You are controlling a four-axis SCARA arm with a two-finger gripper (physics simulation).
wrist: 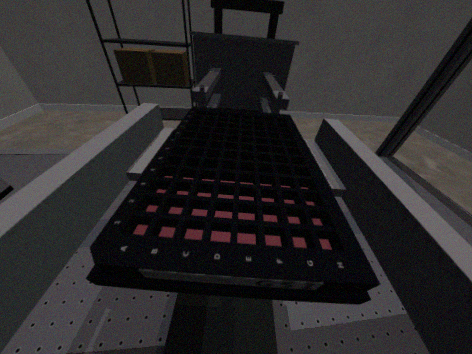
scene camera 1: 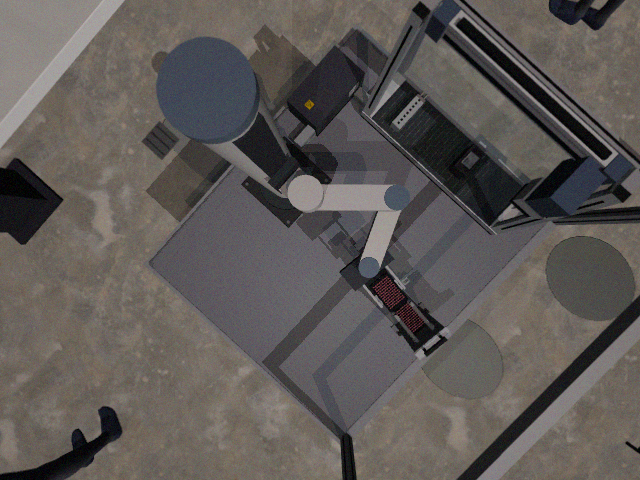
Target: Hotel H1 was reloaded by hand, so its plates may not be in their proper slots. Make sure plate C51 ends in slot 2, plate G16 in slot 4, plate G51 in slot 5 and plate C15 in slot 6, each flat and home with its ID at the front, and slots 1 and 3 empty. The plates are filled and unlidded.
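Places are measured from the arm's base along level axes (x right, y back, z down), in metres.
Where they show: gripper, between the fingertips: (wrist: 240,126) (scene camera 1: 393,297).
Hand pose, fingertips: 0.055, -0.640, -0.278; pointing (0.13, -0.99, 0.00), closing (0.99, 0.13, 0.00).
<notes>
Each offset is from my fingertips to the top centre of the thing, as dx, dy, dz. "*": to the spot under its first point. Level surfaces: height alone.
My gripper (scene camera 1: 392,294) (wrist: 240,126) is shut on plate G51 @(-0.003, +0.022, +0.004) (scene camera 1: 386,289) (wrist: 230,232), a black plate with pink-red filled wells. It holds the plate level by its long sides, with the lettered edge A to H towards the wrist camera; the label below that edge is too dim to read. Hotel H1 (scene camera 1: 443,333) (wrist: 245,65) stands just beyond, with a handle on top and an upright back panel between short side rails. Another red-filled plate @(+0.014, -0.120, +0.052) (scene camera 1: 412,316) shows in the hotel in the scene view. The held plate hides the lower slots in the wrist view.
The arm reaches over the grey table @(dz +0.265) (scene camera 1: 232,268) from its column. A framed glass enclosure (scene camera 1: 496,20) stands at the upper right, and a dark box @(* -0.472, +0.747, +0.150) (scene camera 1: 330,85) with a yellow label stands beside it. A shelf unit (wrist: 145,42) with brown boxes stands behind the hotel.
</notes>
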